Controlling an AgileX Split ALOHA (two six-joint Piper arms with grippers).
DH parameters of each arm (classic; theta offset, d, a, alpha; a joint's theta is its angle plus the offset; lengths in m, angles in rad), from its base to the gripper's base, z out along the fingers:
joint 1: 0 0.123 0 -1.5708
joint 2: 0.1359 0 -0.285 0
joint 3: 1.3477 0 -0.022 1.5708
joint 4: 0 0.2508 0 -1.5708
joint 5: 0 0 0.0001 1.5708
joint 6: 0 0.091 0 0
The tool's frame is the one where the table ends.
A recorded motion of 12 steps. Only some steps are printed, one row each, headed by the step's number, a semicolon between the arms.
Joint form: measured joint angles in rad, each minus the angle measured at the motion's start. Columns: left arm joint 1, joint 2, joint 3, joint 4, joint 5, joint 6; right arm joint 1, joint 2, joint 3, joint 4, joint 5, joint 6.
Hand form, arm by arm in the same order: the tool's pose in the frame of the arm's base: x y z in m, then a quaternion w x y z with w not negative. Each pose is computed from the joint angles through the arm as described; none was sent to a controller.
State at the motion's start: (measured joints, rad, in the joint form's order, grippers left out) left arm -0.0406 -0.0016 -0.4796 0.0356 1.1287 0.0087; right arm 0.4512 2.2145 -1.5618 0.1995 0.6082 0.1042
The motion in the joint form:
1: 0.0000 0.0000 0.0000 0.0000 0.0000 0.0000; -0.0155 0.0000 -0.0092 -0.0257 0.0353 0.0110
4: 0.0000 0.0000 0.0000 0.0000 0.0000 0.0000; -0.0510 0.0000 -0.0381 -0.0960 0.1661 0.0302
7: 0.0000 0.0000 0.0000 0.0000 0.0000 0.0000; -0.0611 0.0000 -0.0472 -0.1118 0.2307 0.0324
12: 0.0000 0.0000 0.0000 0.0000 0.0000 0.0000; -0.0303 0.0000 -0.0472 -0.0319 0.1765 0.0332
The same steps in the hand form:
1: -0.0058 0.0032 0.2663 0.48417 0.02044 0.87468 0.01004; 0.4115 0.2020 0.1278 0.15941 -0.09835 0.97595 0.11154
4: -0.0058 0.0032 0.2663 0.48417 0.02044 0.87468 0.01004; 0.4141 0.1823 0.1310 0.11843 -0.09962 0.98512 0.07473
7: -0.0058 0.0032 0.2663 0.48417 0.02044 0.87468 0.01004; 0.4125 0.1760 0.1318 0.09357 -0.10012 0.98862 0.06204
12: -0.0058 0.0032 0.2663 0.48417 0.02044 0.87468 0.01004; 0.4096 0.1951 0.1336 0.10955 -0.08923 0.98484 0.10060

